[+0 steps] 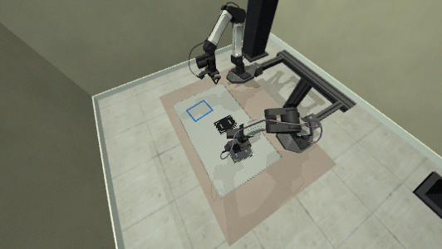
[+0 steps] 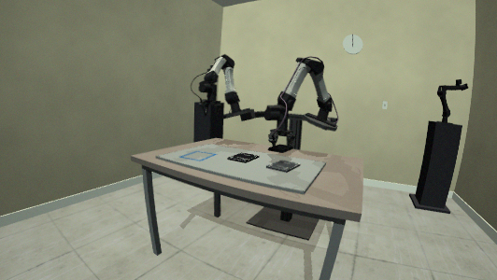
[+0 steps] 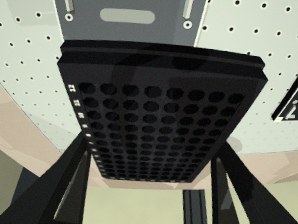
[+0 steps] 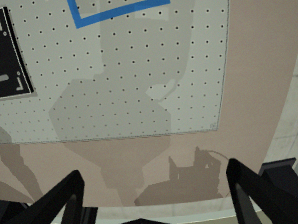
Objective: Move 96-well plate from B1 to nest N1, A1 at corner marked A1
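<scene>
Now: left hand 1 cm short of the grey nest, 3 cm to the right of it and 9 cm above it. Round my left hand: A1 label (6 cm behind, 9 cm to the left, 9 cm below); black 96-well plate (right at my left hand).
</scene>
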